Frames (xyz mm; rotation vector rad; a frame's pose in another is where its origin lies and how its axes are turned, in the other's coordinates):
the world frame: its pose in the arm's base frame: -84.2 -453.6 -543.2 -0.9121 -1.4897 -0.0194
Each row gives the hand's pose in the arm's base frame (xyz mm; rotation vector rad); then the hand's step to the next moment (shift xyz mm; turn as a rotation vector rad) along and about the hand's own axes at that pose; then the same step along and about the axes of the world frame.
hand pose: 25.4 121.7 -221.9 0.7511 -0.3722 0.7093
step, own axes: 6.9 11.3 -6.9 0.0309 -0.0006 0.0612
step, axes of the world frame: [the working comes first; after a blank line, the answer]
step, axes of the arm's base frame: -2.6 14.0 4.6 0.0186 -0.0310 0.0582

10.6 5.8 8.7 0.0361 -0.0404 -0.0420
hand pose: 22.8 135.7 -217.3 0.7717 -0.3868 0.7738
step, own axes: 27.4 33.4 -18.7 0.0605 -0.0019 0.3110
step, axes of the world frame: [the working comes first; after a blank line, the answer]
step, axes of the arm's base frame: -5.9 42.6 19.1 0.0295 -0.2032 0.2413

37.2 16.2 24.0 0.1044 -0.2437 -0.1735
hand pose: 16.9 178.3 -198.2 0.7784 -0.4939 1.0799
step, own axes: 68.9 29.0 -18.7 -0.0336 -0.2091 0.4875
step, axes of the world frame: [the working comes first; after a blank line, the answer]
step, axes of the arm's base frame: 1.3 62.3 45.3 0.1825 -0.4466 0.2231

70.5 20.2 23.8 -0.0134 -0.3181 -0.4256
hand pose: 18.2 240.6 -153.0 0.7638 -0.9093 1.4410
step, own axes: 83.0 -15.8 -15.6 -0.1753 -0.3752 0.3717
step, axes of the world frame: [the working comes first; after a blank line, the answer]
step, axes of the arm's base frame: 10.3 53.3 66.6 0.3653 -0.4155 0.0597

85.2 8.3 7.8 -0.1093 -0.1172 -0.5329
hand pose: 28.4 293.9 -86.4 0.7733 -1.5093 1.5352
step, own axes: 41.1 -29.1 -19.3 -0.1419 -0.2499 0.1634
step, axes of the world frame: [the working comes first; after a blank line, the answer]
step, axes of the arm's base frame: 8.6 22.8 48.1 0.2653 -0.1970 0.0103

53.7 -4.1 -3.6 -0.0537 0.0027 -0.3262
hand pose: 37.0 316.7 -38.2 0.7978 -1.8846 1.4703
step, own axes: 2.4 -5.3 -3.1 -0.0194 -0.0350 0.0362
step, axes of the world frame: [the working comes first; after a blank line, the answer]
step, axes of the arm's base frame: 2.9 1.7 5.7 0.0355 -0.0406 -0.0008

6.1 -0.1 -2.5 -0.0163 -0.0082 -0.0508
